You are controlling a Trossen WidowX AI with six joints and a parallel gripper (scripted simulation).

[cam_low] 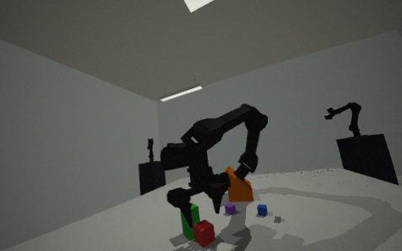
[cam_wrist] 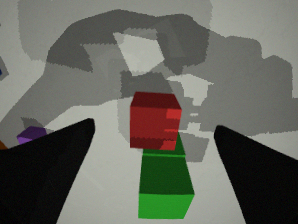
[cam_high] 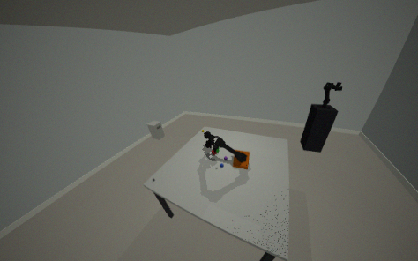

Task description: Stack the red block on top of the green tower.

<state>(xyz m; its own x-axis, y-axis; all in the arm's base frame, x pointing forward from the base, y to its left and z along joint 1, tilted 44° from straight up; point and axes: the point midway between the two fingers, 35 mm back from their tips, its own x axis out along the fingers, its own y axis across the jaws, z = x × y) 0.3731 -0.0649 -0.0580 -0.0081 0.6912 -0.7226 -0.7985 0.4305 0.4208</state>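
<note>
My gripper tip is 4 cm above the red block, 1 cm to the left of it and 1 cm past it. The rest, counted from my gripper tip: purple block: 17 cm behind, 5 cm to the left, 5 cm below; blue block: 17 cm to the left, 16 cm behind, 5 cm below.
</note>
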